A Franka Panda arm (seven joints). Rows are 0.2 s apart.
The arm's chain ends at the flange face. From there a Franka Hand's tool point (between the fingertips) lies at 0.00 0.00 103.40 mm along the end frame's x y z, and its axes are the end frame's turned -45 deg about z.
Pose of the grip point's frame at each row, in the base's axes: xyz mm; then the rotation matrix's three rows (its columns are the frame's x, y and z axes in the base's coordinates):
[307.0 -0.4 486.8], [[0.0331 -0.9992 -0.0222], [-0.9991 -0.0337 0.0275], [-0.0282 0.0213 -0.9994]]
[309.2 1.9 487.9], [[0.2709 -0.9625 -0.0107], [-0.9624 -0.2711 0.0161], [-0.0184 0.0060 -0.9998]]
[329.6 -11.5 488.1], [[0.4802 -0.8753 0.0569], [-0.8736 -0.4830 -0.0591], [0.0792 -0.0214 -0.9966]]
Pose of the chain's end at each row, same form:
[309.3 -3.2 590.1], [[-0.6831 -0.7299 -0.0222], [-0.7303 0.6826 0.0275], [-0.0049 0.0350 -0.9994]]
[310.3 0.2 591.3], [[-0.4890 -0.8721 -0.0107], [-0.8722 0.4888 0.0161], [-0.0088 0.0173 -0.9998]]
[323.7 -5.4 591.1], [[-0.2794 -0.9585 0.0569], [-0.9593 0.2762 -0.0591], [0.0409 -0.0711 -0.9966]]

